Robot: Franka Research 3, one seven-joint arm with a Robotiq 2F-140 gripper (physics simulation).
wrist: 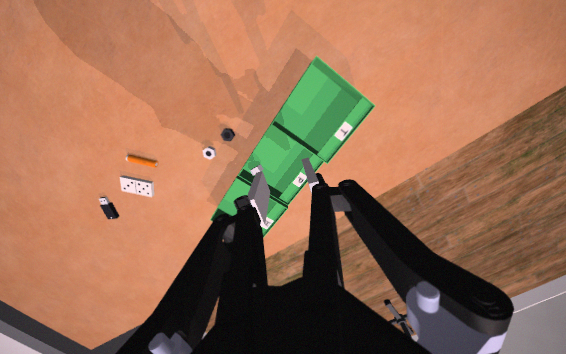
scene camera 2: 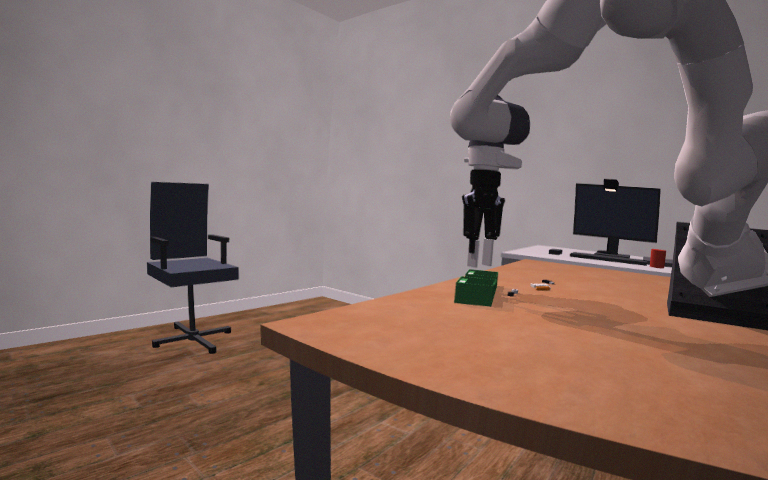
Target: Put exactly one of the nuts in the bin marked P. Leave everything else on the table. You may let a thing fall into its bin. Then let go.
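The gripper (scene camera 2: 480,263) (wrist: 283,170) is open, its two pale fingertips apart above the green bins. The bin marked P (wrist: 272,150) is the middle one in the wrist view, between the bin marked T (wrist: 320,100) and a third bin (wrist: 231,201) that the left finger partly hides. A small pale nut (wrist: 256,170) shows at the tip of the left finger, over the P bin's lower left part; whether it rests on the bin floor is unclear. A silver nut (wrist: 204,152) and a dark nut (wrist: 231,133) lie on the table left of the bins.
An orange stick (scene camera 2: 543,288) (wrist: 141,160), a white domino (wrist: 128,185) and a black USB stick (wrist: 109,209) lie on the table (scene camera 2: 453,350) farther left in the wrist view. A side desk with a monitor (scene camera 2: 616,212) and red cup (scene camera 2: 657,258) stands behind. A chair (scene camera 2: 178,220) stands apart.
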